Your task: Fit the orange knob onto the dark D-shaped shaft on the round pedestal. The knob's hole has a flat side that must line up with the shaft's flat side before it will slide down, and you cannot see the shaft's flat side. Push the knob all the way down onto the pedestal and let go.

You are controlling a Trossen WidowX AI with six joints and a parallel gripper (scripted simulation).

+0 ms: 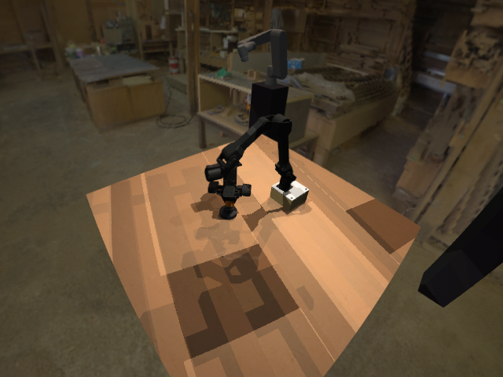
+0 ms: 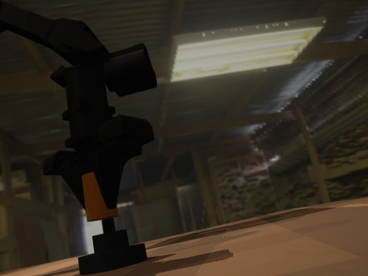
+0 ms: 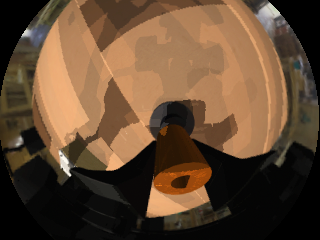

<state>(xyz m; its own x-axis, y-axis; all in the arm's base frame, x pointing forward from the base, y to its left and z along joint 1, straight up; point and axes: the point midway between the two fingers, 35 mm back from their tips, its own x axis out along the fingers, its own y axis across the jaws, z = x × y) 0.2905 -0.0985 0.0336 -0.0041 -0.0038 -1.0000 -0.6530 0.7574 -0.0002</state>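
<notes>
Now: gripper tip 10 mm short of the pedestal and 40 mm above it. Also, from my gripper tip: orange knob (20 mm above).
</notes>
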